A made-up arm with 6 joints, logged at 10 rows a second.
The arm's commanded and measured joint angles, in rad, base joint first. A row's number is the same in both.
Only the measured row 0 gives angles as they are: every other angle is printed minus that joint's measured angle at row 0.
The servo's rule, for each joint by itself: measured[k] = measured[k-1] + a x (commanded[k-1-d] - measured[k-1]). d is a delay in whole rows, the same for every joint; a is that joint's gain. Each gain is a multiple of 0.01, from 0.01 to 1. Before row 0 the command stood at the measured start. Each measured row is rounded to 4 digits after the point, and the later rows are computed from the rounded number. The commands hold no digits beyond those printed.
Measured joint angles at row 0: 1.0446 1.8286 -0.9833 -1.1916 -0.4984 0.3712
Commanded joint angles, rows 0 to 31: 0.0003 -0.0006 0.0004 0.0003 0.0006 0.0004; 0.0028 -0.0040 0.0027 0.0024 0.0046 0.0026; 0.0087 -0.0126 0.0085 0.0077 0.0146 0.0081; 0.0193 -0.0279 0.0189 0.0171 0.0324 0.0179; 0.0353 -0.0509 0.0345 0.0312 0.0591 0.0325; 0.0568 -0.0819 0.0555 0.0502 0.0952 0.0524; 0.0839 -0.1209 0.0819 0.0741 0.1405 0.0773; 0.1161 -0.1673 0.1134 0.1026 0.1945 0.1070; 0.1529 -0.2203 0.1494 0.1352 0.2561 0.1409; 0.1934 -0.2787 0.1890 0.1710 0.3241 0.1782; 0.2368 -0.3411 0.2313 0.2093 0.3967 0.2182; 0.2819 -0.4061 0.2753 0.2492 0.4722 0.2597; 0.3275 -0.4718 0.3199 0.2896 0.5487 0.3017; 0.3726 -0.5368 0.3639 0.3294 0.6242 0.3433; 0.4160 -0.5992 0.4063 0.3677 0.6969 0.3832; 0.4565 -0.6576 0.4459 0.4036 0.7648 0.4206; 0.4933 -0.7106 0.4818 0.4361 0.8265 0.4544; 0.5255 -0.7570 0.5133 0.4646 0.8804 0.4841; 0.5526 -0.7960 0.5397 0.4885 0.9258 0.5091; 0.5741 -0.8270 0.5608 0.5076 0.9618 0.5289; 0.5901 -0.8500 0.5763 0.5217 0.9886 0.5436; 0.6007 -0.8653 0.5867 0.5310 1.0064 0.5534; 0.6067 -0.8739 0.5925 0.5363 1.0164 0.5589; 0.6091 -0.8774 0.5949 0.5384 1.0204 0.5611; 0.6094 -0.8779 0.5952 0.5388 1.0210 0.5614; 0.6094 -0.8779 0.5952 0.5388 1.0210 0.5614; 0.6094 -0.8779 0.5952 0.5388 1.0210 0.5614; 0.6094 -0.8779 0.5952 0.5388 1.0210 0.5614; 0.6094 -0.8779 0.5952 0.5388 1.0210 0.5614; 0.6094 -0.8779 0.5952 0.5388 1.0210 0.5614; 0.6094 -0.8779 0.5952 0.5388 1.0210 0.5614; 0.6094 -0.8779 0.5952 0.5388 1.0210 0.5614
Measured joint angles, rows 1 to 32: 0.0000 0.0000 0.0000 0.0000 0.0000 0.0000; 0.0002 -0.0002 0.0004 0.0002 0.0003 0.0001; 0.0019 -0.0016 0.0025 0.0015 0.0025 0.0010; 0.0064 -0.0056 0.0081 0.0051 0.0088 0.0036; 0.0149 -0.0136 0.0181 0.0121 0.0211 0.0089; 0.0284 -0.0270 0.0334 0.0232 0.0409 0.0176; 0.0471 -0.0468 0.0540 0.0389 0.0691 0.0305; 0.0714 -0.0735 0.0799 0.0593 0.1062 0.0478; 0.1009 -0.1073 0.1111 0.0844 0.1521 0.0697; 0.1352 -0.1480 0.1467 0.1139 0.2062 0.0960; 0.1736 -0.1951 0.1860 0.1470 0.2675 0.1264; 0.2153 -0.2477 0.2281 0.1831 0.3347 0.1604; 0.2593 -0.3047 0.2720 0.2214 0.4062 0.1971; 0.3043 -0.3649 0.3165 0.2610 0.4803 0.2358; 0.3494 -0.4268 0.3606 0.3007 0.5551 0.2756; 0.3934 -0.4889 0.4031 0.3396 0.6288 0.3154; 0.4350 -0.5496 0.4429 0.3767 0.6995 0.3543; 0.4735 -0.6076 0.4791 0.4112 0.7655 0.3913; 0.5078 -0.6614 0.5109 0.4422 0.8252 0.4256; 0.5374 -0.7099 0.5377 0.4691 0.8775 0.4565; 0.5616 -0.7521 0.5592 0.4914 0.9213 0.4833; 0.5804 -0.7873 0.5751 0.5090 0.9563 0.5056; 0.5938 -0.8154 0.5859 0.5218 0.9824 0.5233; 0.6023 -0.8365 0.5920 0.5302 1.0001 0.5365; 0.6068 -0.8512 0.5947 0.5350 1.0107 0.5456; 0.6085 -0.8608 0.5952 0.5372 1.0161 0.5514; 0.6091 -0.8670 0.5952 0.5381 1.0186 0.5551; 0.6093 -0.8709 0.5952 0.5385 1.0198 0.5574; 0.6094 -0.8734 0.5952 0.5387 1.0204 0.5589; 0.6094 -0.8750 0.5952 0.5388 1.0207 0.5598; 0.6094 -0.8760 0.5952 0.5388 1.0209 0.5604; 0.6094 -0.8767 0.5952 0.5388 1.0210 0.5608
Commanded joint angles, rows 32 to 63: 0.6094 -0.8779 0.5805 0.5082 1.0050 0.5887; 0.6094 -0.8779 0.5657 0.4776 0.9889 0.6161; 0.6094 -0.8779 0.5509 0.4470 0.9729 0.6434; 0.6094 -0.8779 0.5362 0.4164 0.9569 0.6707; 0.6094 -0.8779 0.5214 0.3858 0.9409 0.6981; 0.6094 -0.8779 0.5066 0.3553 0.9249 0.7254; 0.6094 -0.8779 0.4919 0.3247 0.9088 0.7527; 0.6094 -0.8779 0.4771 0.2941 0.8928 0.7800; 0.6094 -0.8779 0.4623 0.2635 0.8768 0.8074; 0.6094 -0.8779 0.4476 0.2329 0.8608 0.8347; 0.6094 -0.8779 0.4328 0.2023 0.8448 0.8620; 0.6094 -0.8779 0.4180 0.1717 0.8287 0.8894; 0.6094 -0.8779 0.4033 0.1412 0.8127 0.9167; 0.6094 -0.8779 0.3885 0.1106 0.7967 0.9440; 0.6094 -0.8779 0.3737 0.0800 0.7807 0.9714; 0.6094 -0.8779 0.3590 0.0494 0.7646 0.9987; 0.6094 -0.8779 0.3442 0.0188 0.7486 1.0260; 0.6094 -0.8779 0.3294 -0.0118 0.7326 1.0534; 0.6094 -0.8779 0.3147 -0.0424 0.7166 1.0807; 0.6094 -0.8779 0.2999 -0.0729 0.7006 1.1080; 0.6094 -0.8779 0.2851 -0.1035 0.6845 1.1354; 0.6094 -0.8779 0.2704 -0.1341 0.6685 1.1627; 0.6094 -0.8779 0.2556 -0.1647 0.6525 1.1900; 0.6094 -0.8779 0.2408 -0.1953 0.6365 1.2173; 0.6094 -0.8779 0.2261 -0.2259 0.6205 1.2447; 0.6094 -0.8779 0.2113 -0.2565 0.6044 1.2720; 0.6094 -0.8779 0.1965 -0.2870 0.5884 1.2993; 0.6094 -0.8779 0.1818 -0.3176 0.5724 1.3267; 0.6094 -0.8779 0.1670 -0.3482 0.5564 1.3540; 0.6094 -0.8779 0.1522 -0.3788 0.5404 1.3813; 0.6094 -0.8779 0.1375 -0.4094 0.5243 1.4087; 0.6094 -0.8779 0.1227 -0.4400 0.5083 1.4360
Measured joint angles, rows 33 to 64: 0.6094 -0.8771 0.5952 0.5388 1.0210 0.5610; 0.6094 -0.8774 0.5815 0.5211 1.0127 0.5712; 0.6094 -0.8776 0.5668 0.4959 1.0003 0.5878; 0.6094 -0.8777 0.5520 0.4675 0.9861 0.6084; 0.6094 -0.8778 0.5373 0.4379 0.9709 0.6315; 0.6094 -0.8778 0.5225 0.4077 0.9553 0.6561; 0.6094 -0.8778 0.5077 0.3773 0.9395 0.6817; 0.6094 -0.8778 0.4930 0.3468 0.9235 0.7080; 0.6094 -0.8778 0.4782 0.3162 0.9075 0.7346; 0.6094 -0.8778 0.4634 0.2856 0.8915 0.7615; 0.6094 -0.8778 0.4487 0.2550 0.8755 0.7886; 0.6094 -0.8778 0.4339 0.2244 0.8595 0.8158; 0.6094 -0.8778 0.4191 0.1938 0.8435 0.8430; 0.6094 -0.8778 0.4044 0.1633 0.8275 0.8703; 0.6094 -0.8778 0.3896 0.1327 0.8115 0.8976; 0.6094 -0.8778 0.3748 0.1021 0.7955 0.9249; 0.6094 -0.8778 0.3601 0.0715 0.7794 0.9522; 0.6094 -0.8778 0.3453 0.0409 0.7634 0.9795; 0.6094 -0.8778 0.3305 0.0103 0.7474 1.0068; 0.6094 -0.8778 0.3158 -0.0203 0.7314 1.0341; 0.6094 -0.8778 0.3010 -0.0508 0.7154 1.0614; 0.6094 -0.8778 0.2862 -0.0814 0.6993 1.0888; 0.6094 -0.8778 0.2715 -0.1120 0.6833 1.1161; 0.6094 -0.8778 0.2567 -0.1426 0.6673 1.1434; 0.6094 -0.8778 0.2419 -0.1732 0.6513 1.1707; 0.6094 -0.8778 0.2272 -0.2038 0.6353 1.1981; 0.6094 -0.8778 0.2124 -0.2344 0.6192 1.2254; 0.6094 -0.8778 0.1976 -0.2649 0.6032 1.2527; 0.6094 -0.8778 0.1829 -0.2955 0.5872 1.2801; 0.6094 -0.8778 0.1681 -0.3261 0.5712 1.3074; 0.6094 -0.8778 0.1533 -0.3567 0.5552 1.3347; 0.6094 -0.8778 0.1386 -0.3873 0.5391 1.3621
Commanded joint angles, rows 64 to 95: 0.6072 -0.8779 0.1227 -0.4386 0.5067 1.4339; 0.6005 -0.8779 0.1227 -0.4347 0.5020 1.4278; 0.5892 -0.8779 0.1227 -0.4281 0.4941 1.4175; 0.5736 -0.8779 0.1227 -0.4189 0.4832 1.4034; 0.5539 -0.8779 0.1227 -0.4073 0.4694 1.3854; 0.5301 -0.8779 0.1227 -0.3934 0.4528 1.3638; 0.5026 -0.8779 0.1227 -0.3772 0.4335 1.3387; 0.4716 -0.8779 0.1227 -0.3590 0.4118 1.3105; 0.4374 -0.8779 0.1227 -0.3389 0.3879 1.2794; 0.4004 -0.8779 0.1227 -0.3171 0.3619 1.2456; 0.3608 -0.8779 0.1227 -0.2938 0.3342 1.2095; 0.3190 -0.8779 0.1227 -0.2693 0.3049 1.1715; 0.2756 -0.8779 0.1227 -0.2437 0.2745 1.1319; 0.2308 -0.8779 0.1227 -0.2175 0.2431 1.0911; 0.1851 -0.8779 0.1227 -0.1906 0.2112 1.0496; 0.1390 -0.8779 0.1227 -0.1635 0.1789 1.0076; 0.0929 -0.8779 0.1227 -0.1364 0.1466 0.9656; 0.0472 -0.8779 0.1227 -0.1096 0.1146 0.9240; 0.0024 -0.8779 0.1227 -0.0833 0.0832 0.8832; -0.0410 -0.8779 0.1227 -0.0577 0.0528 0.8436; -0.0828 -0.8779 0.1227 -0.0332 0.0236 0.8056; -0.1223 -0.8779 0.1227 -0.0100 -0.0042 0.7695; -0.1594 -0.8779 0.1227 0.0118 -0.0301 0.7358; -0.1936 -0.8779 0.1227 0.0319 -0.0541 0.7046; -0.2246 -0.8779 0.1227 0.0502 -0.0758 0.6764; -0.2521 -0.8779 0.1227 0.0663 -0.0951 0.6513; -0.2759 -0.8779 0.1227 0.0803 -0.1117 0.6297; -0.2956 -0.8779 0.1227 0.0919 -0.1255 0.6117; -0.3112 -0.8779 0.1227 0.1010 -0.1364 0.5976; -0.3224 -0.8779 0.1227 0.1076 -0.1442 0.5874; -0.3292 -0.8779 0.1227 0.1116 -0.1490 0.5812; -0.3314 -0.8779 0.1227 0.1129 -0.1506 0.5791
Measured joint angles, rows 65 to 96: 0.6094 -0.8778 0.1238 -0.4179 0.5231 1.3894; 0.6079 -0.8778 0.1228 -0.4299 0.5146 1.4059; 0.6030 -0.8778 0.1227 -0.4327 0.5080 1.4140; 0.5939 -0.8778 0.1227 -0.4300 0.5008 1.4153; 0.5805 -0.8778 0.1227 -0.4236 0.4916 1.4109; 0.5629 -0.8778 0.1227 -0.4141 0.4801 1.4015; 0.5413 -0.8778 0.1227 -0.4021 0.4659 1.3876; 0.5158 -0.8778 0.1227 -0.3877 0.4491 1.3695; 0.4866 -0.8778 0.1227 -0.3711 0.4297 1.3477; 0.4541 -0.8778 0.1227 -0.3524 0.4080 1.3224; 0.4187 -0.8778 0.1227 -0.3319 0.3840 1.2940; 0.3805 -0.8778 0.1227 -0.3098 0.3581 1.2627; 0.3399 -0.8778 0.1227 -0.2863 0.3304 1.2290; 0.2975 -0.8778 0.1227 -0.2616 0.3013 1.1931; 0.2535 -0.8778 0.1227 -0.2360 0.2710 1.1554; 0.2084 -0.8778 0.1227 -0.2097 0.2399 1.1163; 0.1626 -0.8778 0.1227 -0.1829 0.2082 1.0761; 0.1166 -0.8778 0.1227 -0.1559 0.1762 1.0352; 0.0708 -0.8778 0.1227 -0.1290 0.1442 0.9941; 0.0257 -0.8778 0.1227 -0.1025 0.1125 0.9531; -0.0183 -0.8778 0.1227 -0.0765 0.0815 0.9126; -0.0609 -0.8778 0.1227 -0.0514 0.0514 0.8730; -0.1014 -0.8778 0.1227 -0.0274 0.0225 0.8347; -0.1397 -0.8778 0.1227 -0.0047 -0.0049 0.7981; -0.1753 -0.8778 0.1227 0.0165 -0.0305 0.7635; -0.2078 -0.8778 0.1227 0.0360 -0.0541 0.7313; -0.2370 -0.8778 0.1227 0.0536 -0.0754 0.7017; -0.2627 -0.8778 0.1227 0.0691 -0.0943 0.6751; -0.2844 -0.8778 0.1227 0.0823 -0.1105 0.6516; -0.3021 -0.8778 0.1227 0.0931 -0.1240 0.6316; -0.3155 -0.8778 0.1227 0.1015 -0.1345 0.6152; -0.3245 -0.8778 0.1227 0.1074 -0.1420 0.6026
